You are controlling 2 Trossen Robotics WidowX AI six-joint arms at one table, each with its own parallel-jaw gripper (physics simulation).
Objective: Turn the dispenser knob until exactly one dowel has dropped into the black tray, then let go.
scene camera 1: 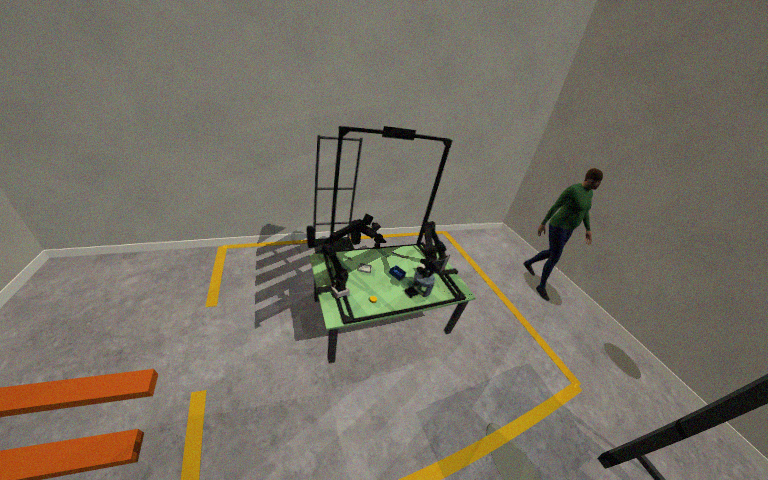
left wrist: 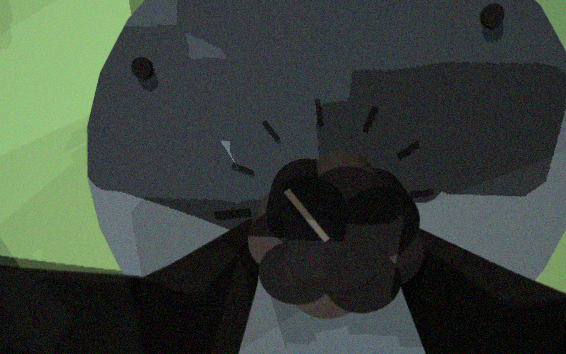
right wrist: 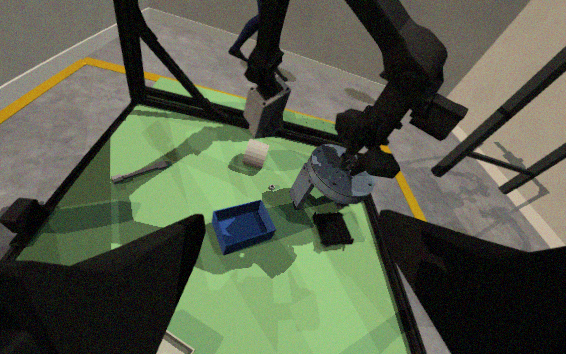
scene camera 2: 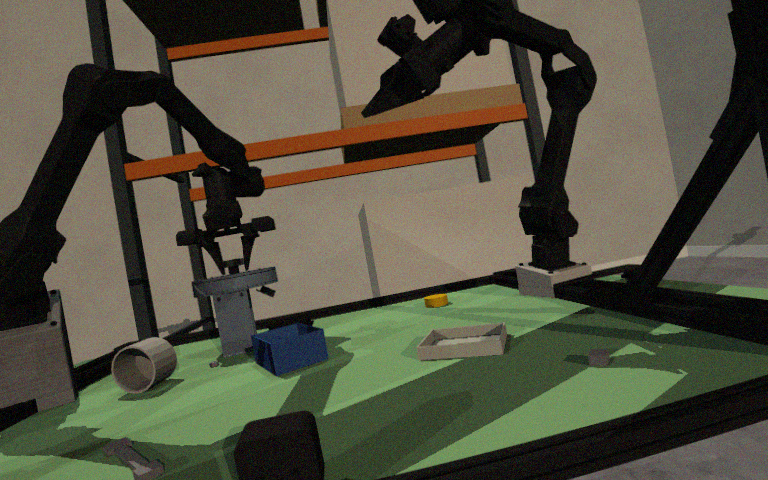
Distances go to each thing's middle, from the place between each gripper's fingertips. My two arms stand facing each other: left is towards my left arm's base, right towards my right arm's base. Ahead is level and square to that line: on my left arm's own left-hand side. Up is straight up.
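Blue bin (scene camera 2: 282, 350): 22 cm behind my left hand, 9 cm to the right, 12 cm below. Shallow tray (scene camera 2: 488, 339): from left hand, 36 cm behind, 32 cm to the right, 14 cm below. Left hand 1 cm past dark lobed knob (left wrist: 334, 235). By its middle, the knob is nearer to my left hand than to my right hand.
Blue bin, from my right hand: 18 cm to the left, 3 cm ahead, 33 cm below. Dark lobed knob, from right hand: 27 cm to the left, 25 cm ahead, 21 cm below. Right hand 10 cm past shallow tray, 5 cm to the left of it, 34 cm above it. By its middle, the tray is nearer to my right hand than to my left hand.
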